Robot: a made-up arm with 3 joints. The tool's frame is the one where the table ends. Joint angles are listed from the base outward.
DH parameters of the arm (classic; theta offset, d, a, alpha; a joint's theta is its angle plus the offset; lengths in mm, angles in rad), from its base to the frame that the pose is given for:
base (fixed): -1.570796 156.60 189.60 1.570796
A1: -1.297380 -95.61 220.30 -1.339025
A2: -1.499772 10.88 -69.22 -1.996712
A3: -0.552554 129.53 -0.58 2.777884
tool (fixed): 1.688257 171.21 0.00 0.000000
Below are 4 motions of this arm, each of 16 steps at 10 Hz.
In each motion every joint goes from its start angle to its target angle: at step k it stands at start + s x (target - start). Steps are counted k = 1, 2, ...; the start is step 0. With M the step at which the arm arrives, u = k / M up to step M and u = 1 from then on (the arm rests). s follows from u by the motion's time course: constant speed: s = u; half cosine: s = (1 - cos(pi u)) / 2; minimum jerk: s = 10 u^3 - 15 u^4 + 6 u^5.
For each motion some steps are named. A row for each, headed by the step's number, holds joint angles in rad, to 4 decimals.
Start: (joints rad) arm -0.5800 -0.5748 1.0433
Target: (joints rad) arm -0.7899 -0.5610 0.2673
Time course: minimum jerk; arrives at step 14
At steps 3, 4, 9, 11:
3: -0.5946 -0.5738 0.9894
4: -0.6104 -0.5728 0.9310
9: -0.7382 -0.5644 0.4585
11: -0.7753 -0.5620 0.3212

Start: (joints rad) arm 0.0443 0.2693 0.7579
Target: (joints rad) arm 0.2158 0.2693 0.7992
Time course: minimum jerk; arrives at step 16
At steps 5, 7, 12, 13, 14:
5: 0.0752 0.2693 0.7653
7: 0.1102 0.2693 0.7738
12: 0.1980 0.2693 0.7949
13: 0.2074 0.2693 0.7972
14: 0.2130 0.2693 0.7985

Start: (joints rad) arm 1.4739 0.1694 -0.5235
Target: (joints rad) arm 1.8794 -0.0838 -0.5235
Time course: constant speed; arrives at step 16
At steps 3, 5, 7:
3: 1.5499 0.1219 -0.5235
5: 1.6006 0.0903 -0.5235
7: 1.6513 0.0586 -0.5235

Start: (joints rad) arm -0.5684 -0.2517 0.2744
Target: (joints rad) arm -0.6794 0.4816 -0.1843
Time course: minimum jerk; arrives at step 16
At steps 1, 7, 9, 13, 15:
1: -0.5686 -0.2501 0.2734
7: -0.6110 0.0299 0.0982
9: -0.6368 0.2000 -0.0081
13: -0.6740 0.4458 -0.1619
15: -0.6792 0.4800 -0.1833

